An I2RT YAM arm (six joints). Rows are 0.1 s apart.
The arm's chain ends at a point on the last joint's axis. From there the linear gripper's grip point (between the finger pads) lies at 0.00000 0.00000 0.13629 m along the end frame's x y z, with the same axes.
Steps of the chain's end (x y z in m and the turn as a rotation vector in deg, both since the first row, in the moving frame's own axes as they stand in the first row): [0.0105 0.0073 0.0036 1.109 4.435 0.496]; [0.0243 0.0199 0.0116 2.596 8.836 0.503]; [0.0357 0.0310 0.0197 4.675 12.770 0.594]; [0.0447 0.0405 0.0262 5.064 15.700 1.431]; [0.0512 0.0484 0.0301 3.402 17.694 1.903]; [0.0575 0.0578 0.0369 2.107 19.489 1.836]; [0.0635 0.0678 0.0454 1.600 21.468 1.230]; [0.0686 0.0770 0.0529 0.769 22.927 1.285]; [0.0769 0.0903 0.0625 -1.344 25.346 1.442]
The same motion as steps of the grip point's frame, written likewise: [0.0210 0.0047 0.0032 1.109 4.435 0.496]; [0.0453 0.0138 0.0098 2.596 8.836 0.503]; [0.0658 0.0201 0.0159 4.675 12.770 0.594]; [0.0817 0.0291 0.0206 5.064 15.700 1.431]; [0.0927 0.0411 0.0234 3.402 17.694 1.903]; [0.1030 0.0536 0.0290 2.107 19.489 1.836]; [0.1134 0.0646 0.0359 1.600 21.468 1.230]; [0.1217 0.0758 0.0421 0.769 22.927 1.285]; [0.1352 0.0941 0.0493 -1.344 25.346 1.442]
